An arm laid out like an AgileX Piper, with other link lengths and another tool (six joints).
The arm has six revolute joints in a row. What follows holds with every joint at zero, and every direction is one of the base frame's.
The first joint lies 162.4 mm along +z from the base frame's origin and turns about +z.
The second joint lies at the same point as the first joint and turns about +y.
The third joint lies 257 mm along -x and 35.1 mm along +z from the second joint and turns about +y.
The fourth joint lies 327.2 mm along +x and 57.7 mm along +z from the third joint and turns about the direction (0.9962, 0, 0.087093).
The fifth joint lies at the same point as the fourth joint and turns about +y.
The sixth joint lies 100.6 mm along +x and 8.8 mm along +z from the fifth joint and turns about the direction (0.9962, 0, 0.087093).
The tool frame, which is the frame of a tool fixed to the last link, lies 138.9 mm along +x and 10 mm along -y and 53.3 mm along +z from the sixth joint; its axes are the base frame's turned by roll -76.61, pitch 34.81 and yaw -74.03 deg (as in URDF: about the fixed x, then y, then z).
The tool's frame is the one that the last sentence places.
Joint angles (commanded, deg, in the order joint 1, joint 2, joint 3, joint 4, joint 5, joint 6), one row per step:
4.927, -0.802, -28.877, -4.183, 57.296, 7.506
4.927, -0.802, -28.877, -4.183, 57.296, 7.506
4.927, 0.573, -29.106, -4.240, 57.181, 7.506
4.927, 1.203, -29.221, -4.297, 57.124, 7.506
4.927, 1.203, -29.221, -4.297, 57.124, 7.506
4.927, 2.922, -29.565, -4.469, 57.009, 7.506
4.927, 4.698, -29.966, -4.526, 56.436, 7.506
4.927, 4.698, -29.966, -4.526, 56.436, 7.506
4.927, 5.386, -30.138, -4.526, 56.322, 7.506
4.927, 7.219, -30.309, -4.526, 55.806, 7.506
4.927, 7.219, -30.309, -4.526, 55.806, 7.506
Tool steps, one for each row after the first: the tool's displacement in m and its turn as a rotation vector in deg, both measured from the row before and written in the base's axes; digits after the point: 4 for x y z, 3 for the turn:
0.0000, 0.0000, 0.0000, 0.000, 0.000, 0.000
0.0040, 0.0002, -0.0033, -0.140, 1.023, -0.025
0.0018, 0.0000, -0.0014, -0.089, 0.452, -0.028
0.0000, 0.0000, 0.0000, 0.000, 0.000, 0.000
0.0047, -0.0001, -0.0038, -0.258, 1.243, -0.085
0.0053, 0.0004, -0.0019, -0.141, 0.795, 0.009
0.0000, 0.0000, 0.0000, 0.000, 0.000, 0.000
0.0019, 0.0002, -0.0011, -0.039, 0.400, 0.008
0.0059, 0.0006, -0.0046, -0.118, 1.142, 0.036
0.0000, 0.0000, 0.0000, 0.000, 0.000, 0.000

